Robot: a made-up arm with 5 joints. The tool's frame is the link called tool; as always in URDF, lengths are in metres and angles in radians.
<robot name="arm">
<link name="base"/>
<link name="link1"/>
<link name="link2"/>
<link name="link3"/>
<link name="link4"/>
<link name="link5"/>
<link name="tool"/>
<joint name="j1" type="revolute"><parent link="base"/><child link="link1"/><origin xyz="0.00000 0.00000 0.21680"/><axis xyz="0 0 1"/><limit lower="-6.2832" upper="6.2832"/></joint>
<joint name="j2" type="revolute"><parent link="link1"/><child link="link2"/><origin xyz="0.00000 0.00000 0.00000"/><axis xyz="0 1 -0.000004"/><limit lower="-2.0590" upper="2.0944"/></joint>
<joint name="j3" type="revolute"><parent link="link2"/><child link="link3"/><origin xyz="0.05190 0.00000 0.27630"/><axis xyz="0 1 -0.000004"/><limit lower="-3.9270" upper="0.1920"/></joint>
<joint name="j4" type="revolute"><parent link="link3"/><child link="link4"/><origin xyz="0.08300 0.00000 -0.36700"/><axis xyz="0 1 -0.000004"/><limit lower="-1.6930" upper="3.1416"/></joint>
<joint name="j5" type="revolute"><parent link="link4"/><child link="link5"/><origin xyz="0.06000 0.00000 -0.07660"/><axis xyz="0 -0.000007 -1"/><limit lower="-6.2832" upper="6.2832"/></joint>
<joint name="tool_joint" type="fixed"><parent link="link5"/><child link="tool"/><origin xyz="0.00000 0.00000 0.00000" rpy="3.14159 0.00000 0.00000"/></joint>
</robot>
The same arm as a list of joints. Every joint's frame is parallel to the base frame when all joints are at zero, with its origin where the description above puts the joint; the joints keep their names.
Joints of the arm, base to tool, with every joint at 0 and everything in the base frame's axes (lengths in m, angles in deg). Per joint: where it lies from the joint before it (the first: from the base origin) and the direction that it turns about. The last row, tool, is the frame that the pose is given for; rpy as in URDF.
j1: axis 0 0 1 offset 0 0 0.2168
j2: axis 0 1 0 offset 0 0 0
j3: axis 0 1 0 offset 0.0519 0 0.2763
j4: axis 0 1 0 offset 0.083 0 -0.367
j5: axis 0 0 -1 offset 0.06 0 -0.0766
tool: offset 0 0 0 rpy 180 0 0
Joint limits (deg, base to tool): -360..360 -117.97..120 -225..11 -97..180 -360..360

